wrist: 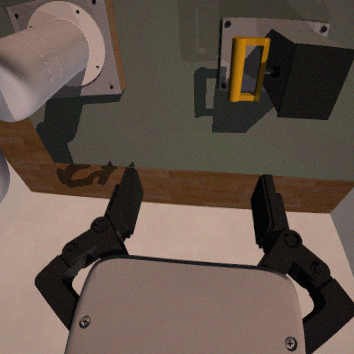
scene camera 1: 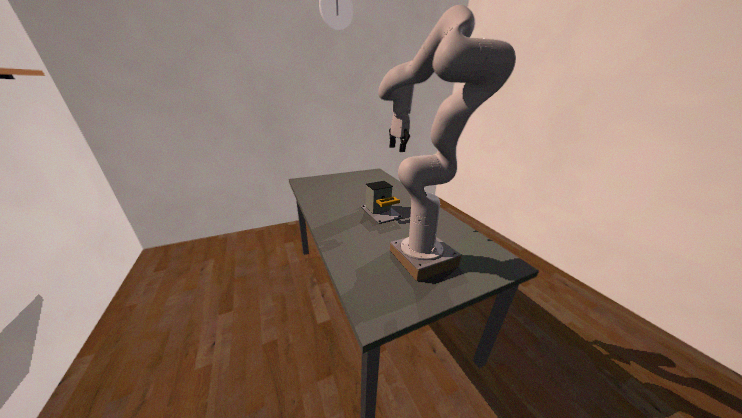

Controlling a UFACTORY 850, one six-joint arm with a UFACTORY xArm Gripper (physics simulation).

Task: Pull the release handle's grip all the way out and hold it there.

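The release handle's yellow grip [scene camera 1: 388, 201] [wrist: 239, 70] is a rectangular loop on the side of a dark box [scene camera 1: 379, 197] [wrist: 315, 75] that faces the robot's base. A short dark rod joins the grip to the box in the wrist view. The box stands on a light mounting plate [scene camera 1: 382, 219] [wrist: 227, 37]. My gripper [scene camera 1: 397, 148] [wrist: 196, 182] is open and empty, pointing down. It hangs high above the table, well above the handle and apart from it. In the wrist view the grip lies beyond the fingertips, up and to the right.
The grey-green table [scene camera 1: 353, 270] [wrist: 165, 135] carries the handle unit and the robot's base on its wooden block [scene camera 1: 438, 268] [wrist: 118, 55]. The arm's lower part stands near the grip's side of the box. Walls rise behind and to the right of the table.
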